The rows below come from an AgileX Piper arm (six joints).
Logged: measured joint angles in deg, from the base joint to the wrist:
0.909, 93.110, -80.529, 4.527, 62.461, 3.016
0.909, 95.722, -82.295, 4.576, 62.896, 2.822
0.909, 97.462, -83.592, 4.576, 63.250, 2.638
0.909, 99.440, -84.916, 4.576, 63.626, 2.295
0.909, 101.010, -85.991, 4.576, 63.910, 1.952
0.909, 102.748, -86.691, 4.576, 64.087, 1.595
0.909, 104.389, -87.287, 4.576, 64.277, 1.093
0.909, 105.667, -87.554, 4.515, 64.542, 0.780
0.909, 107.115, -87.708, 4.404, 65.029, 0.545
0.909, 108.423, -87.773, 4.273, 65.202, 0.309
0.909, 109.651, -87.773, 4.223, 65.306, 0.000
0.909, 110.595, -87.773, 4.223, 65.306, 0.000
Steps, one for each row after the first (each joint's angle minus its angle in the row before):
0.000, 2.612, -1.766, 0.049, 0.435, -0.194
0.000, 1.740, -1.297, 0.000, 0.354, -0.184
0.000, 1.978, -1.324, 0.000, 0.376, -0.343
0.000, 1.570, -1.075, 0.000, 0.284, -0.343
0.000, 1.738, -0.700, 0.000, 0.177, -0.357
0.000, 1.641, -0.596, 0.000, 0.190, -0.502
0.000, 1.278, -0.267, -0.061, 0.265, -0.313
0.000, 1.448, -0.154, -0.111, 0.487, -0.235
0.000, 1.308, -0.065, -0.131, 0.173, -0.236
0.000, 1.228, 0.000, -0.050, 0.104, -0.309
0.000, 0.944, 0.000, 0.000, 0.000, 0.000

